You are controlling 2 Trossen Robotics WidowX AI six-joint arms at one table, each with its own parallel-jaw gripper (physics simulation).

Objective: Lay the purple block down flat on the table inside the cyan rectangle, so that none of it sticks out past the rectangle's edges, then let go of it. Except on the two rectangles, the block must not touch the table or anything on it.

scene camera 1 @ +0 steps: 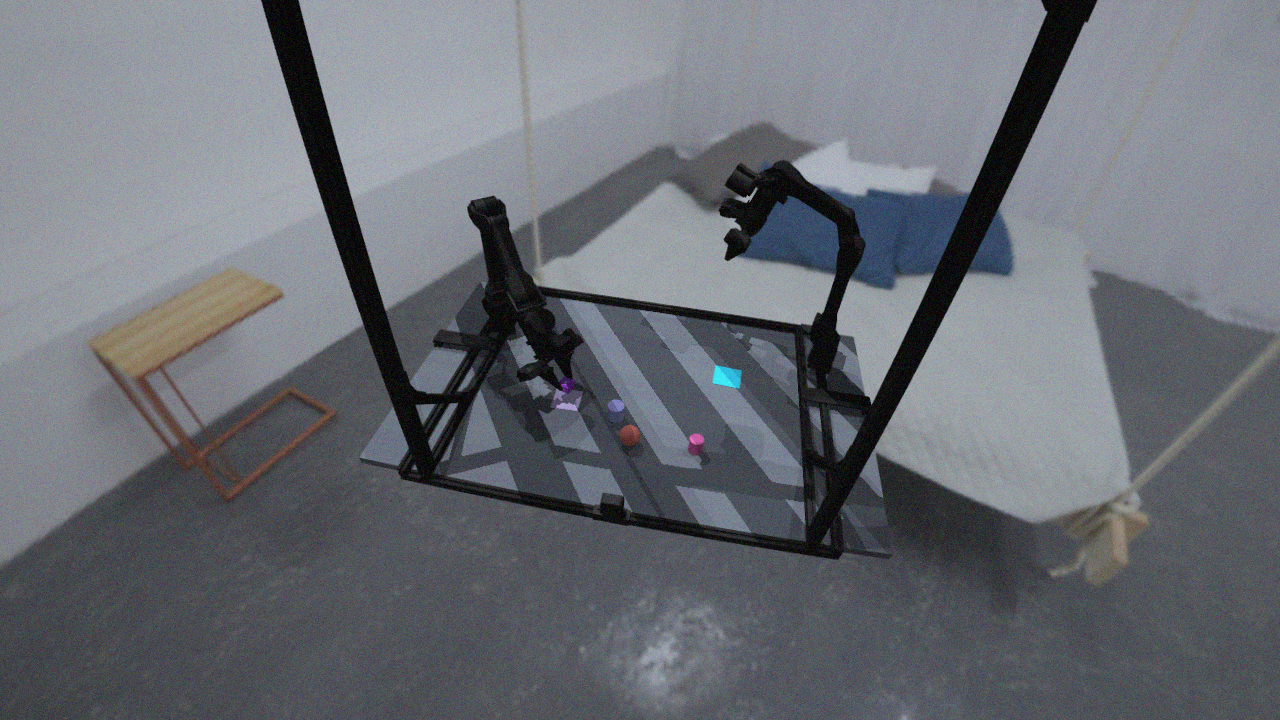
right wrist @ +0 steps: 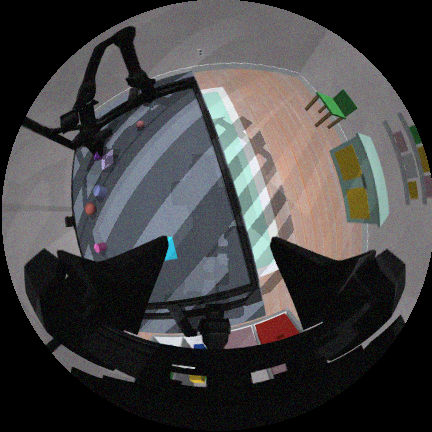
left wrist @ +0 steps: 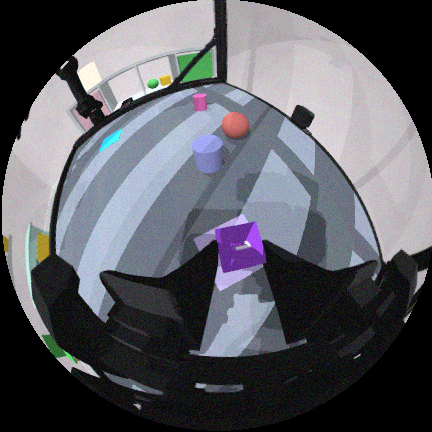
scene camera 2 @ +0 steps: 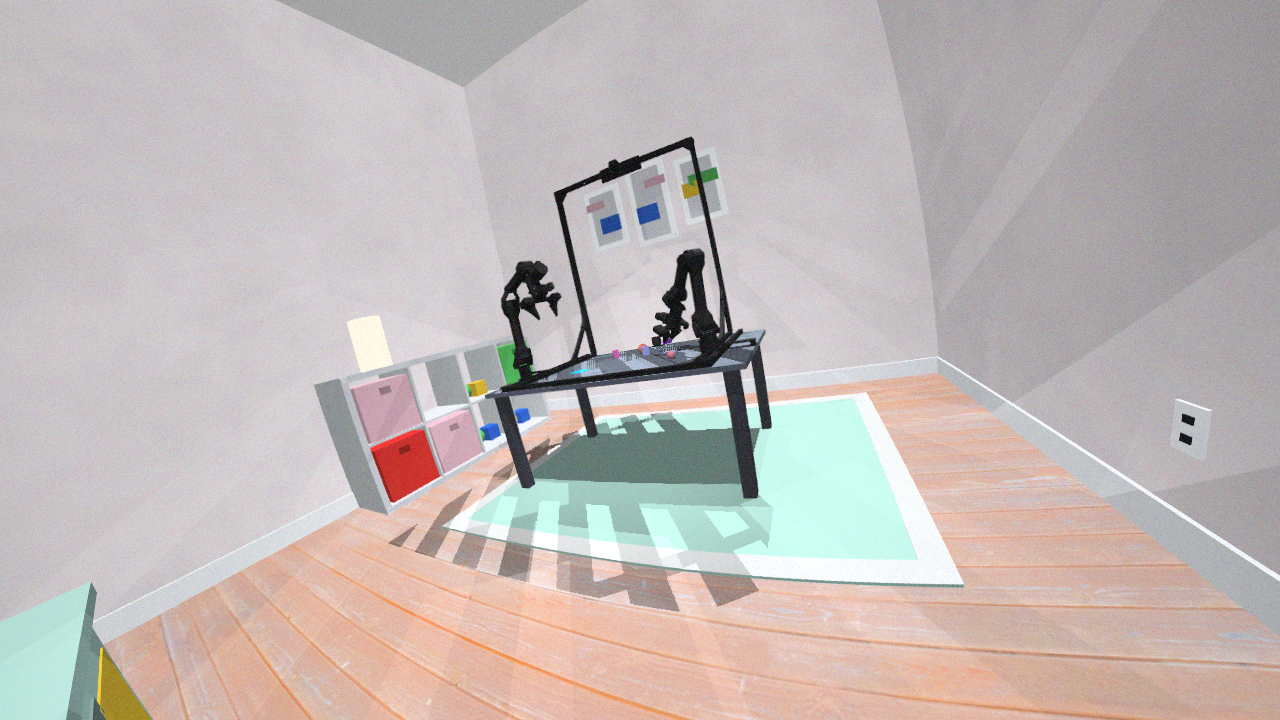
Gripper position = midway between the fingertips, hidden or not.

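Note:
A lavender cylinder [left wrist: 207,149] rests on the table; a lilac rectangle [left wrist: 222,280] is also visible. A purple block is held by my left gripper [scene camera 1: 566,386], clear of everything else; this gripper appears too in the left wrist view [left wrist: 239,244] and in the right wrist view [right wrist: 98,155]. My right gripper [scene camera 1: 731,252], open and holding nothing, is visible as well in scene camera 2 [scene camera 2: 548,317] and in the right wrist view [right wrist: 220,241].

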